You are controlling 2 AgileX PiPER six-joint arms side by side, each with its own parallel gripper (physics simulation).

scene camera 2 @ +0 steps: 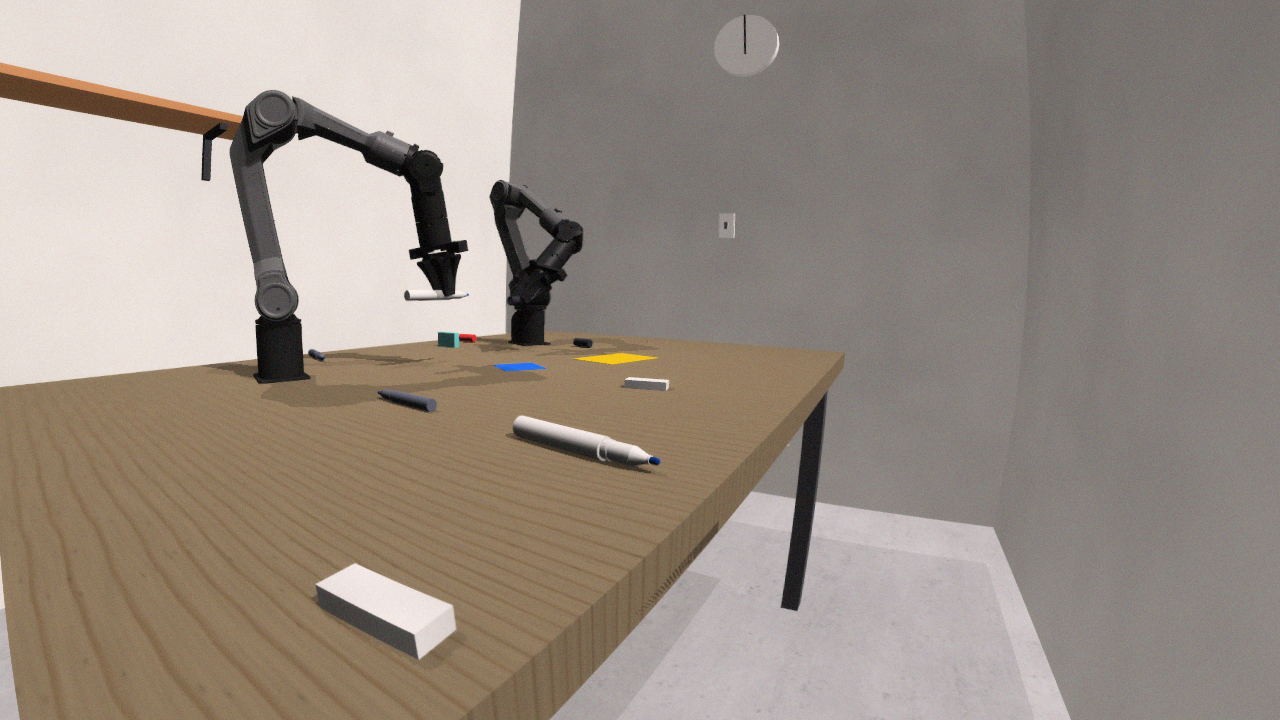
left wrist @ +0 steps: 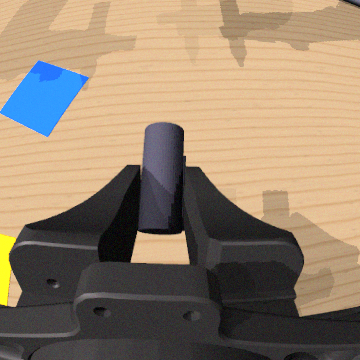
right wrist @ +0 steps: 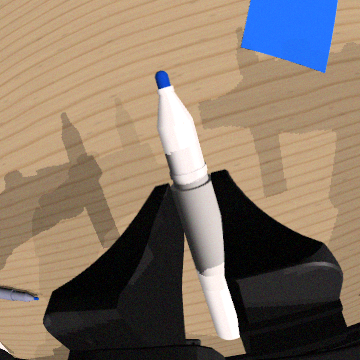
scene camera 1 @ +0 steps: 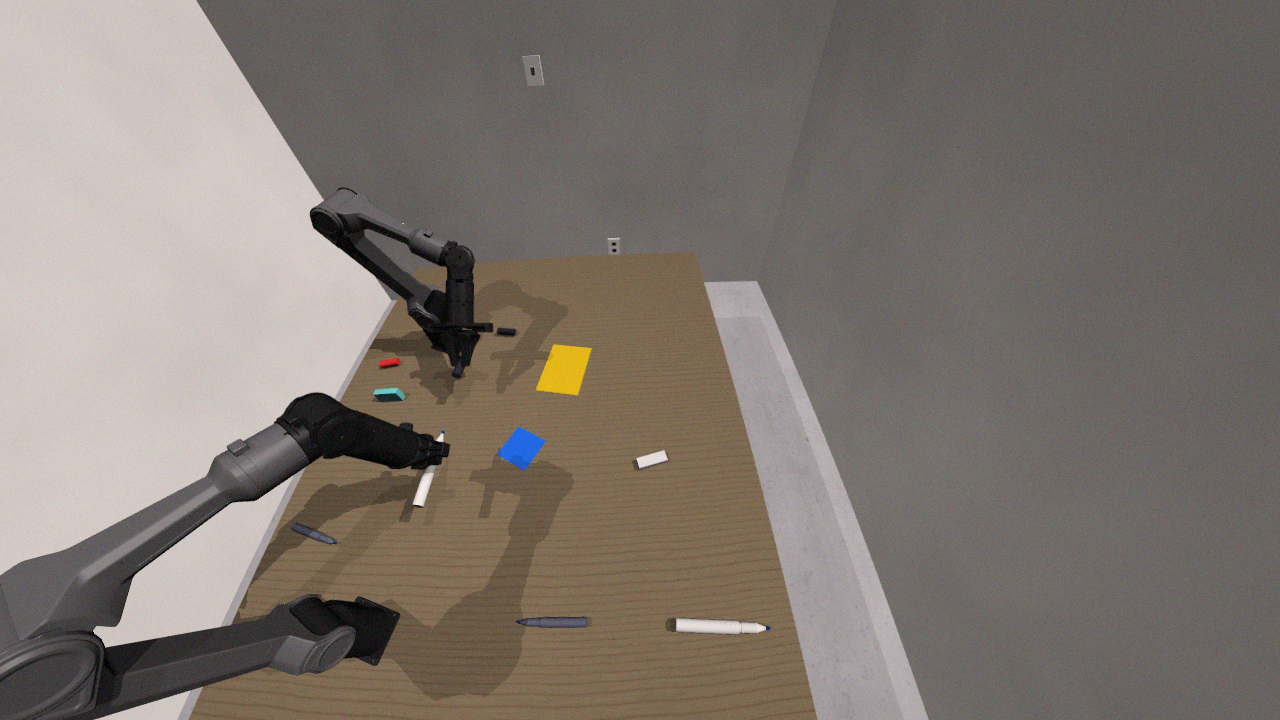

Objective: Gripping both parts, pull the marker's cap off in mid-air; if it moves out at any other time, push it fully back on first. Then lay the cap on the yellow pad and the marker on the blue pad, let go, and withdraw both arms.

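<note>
My left gripper (scene camera 1: 459, 360) (left wrist: 162, 184) is shut on the dark navy cap (scene camera 1: 458, 368) (left wrist: 162, 190), in the air. My right gripper (scene camera 1: 439, 450) (scene camera 2: 448, 291) (right wrist: 195, 196) is shut on the white marker (scene camera 1: 423, 488) (scene camera 2: 418, 294) (right wrist: 200, 230), held roughly level above the table, blue tip bare. Cap and marker are apart. The yellow pad (scene camera 1: 563, 369) (scene camera 2: 615, 358) (left wrist: 4, 272) and the blue pad (scene camera 1: 521, 445) (scene camera 2: 519, 367) (left wrist: 45, 100) (right wrist: 292, 30) lie flat on the table. The cap is hard to make out in scene camera 2.
A black cylinder (scene camera 1: 506, 331) (scene camera 2: 582, 342) lies near the left arm. A red piece (scene camera 1: 389, 362) and a teal block (scene camera 1: 388, 394) lie at the table's left edge. Two dark pens (scene camera 1: 313, 533) (scene camera 1: 554, 621), another white marker (scene camera 1: 711, 625) and white blocks (scene camera 1: 652, 459) (scene camera 2: 384, 607) lie elsewhere.
</note>
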